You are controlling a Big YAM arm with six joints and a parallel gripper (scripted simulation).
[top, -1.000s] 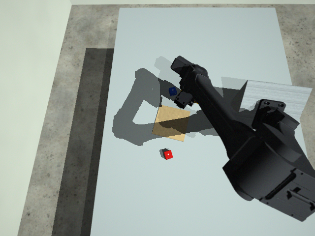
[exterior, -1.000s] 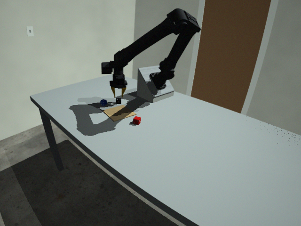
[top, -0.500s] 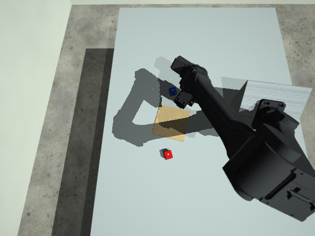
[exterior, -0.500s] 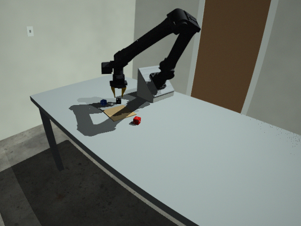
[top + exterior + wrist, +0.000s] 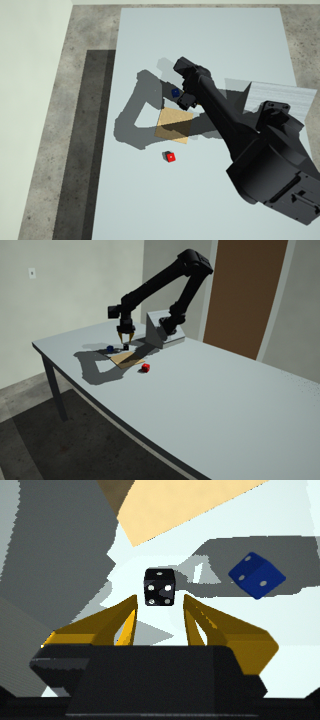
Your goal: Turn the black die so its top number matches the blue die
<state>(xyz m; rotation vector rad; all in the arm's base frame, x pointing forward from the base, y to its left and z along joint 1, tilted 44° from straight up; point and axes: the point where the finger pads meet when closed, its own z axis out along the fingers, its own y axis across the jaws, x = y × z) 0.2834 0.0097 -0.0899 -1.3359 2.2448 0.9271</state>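
My hand is 3 cm above the black die. The rest, counted from my hand: red die (25 cm to the left, 6 cm ahead, 3 cm below); then blue die (9 cm ahead, 3 cm to the right, 3 cm below); then tan mat (11 cm to the left, 7 cm ahead, 5 cm below).
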